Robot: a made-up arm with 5 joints.
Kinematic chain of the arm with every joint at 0, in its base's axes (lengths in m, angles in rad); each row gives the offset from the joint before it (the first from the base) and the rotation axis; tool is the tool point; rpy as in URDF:
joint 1: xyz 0 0 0.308 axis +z
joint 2: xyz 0 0 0 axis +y
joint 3: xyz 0.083 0 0.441 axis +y
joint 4: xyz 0.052 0 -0.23 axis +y
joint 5: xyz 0.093 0 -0.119 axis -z
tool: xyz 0 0 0 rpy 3.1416 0 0
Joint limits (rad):
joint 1: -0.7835..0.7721
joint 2: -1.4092..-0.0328
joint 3: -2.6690..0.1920
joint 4: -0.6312..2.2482
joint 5: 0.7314..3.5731
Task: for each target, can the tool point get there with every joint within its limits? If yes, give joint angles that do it. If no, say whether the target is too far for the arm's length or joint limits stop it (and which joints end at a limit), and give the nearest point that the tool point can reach.
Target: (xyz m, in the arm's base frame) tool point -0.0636 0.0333 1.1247
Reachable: yes | joints -0.4819 -0.4520 -2.3167 0.3621 1.2141
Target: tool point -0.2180 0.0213 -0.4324
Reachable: no: joint limits stop it (at a limit: joint 2, joint 3) | nearest point -0.1926 0.0188 0.2791 | short by 0.712 m
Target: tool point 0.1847 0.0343 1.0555
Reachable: yes | joints 0.1838 -0.2900 -2.0988 0.7770 2.6360
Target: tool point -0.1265 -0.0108 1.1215
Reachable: yes | joints 0.0852 -0.4484 -2.3514 0.0629 1.2476
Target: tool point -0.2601 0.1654 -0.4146
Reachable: no: joint limits stop it (at a limit: joint 2, joint 3) | nearest point -0.1767 0.1124 0.2805 | short by 0.702 m
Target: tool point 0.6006 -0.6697 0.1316
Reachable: no: too far | nearest point 0.2681 -0.2670 0.5199 | short by 0.651 m
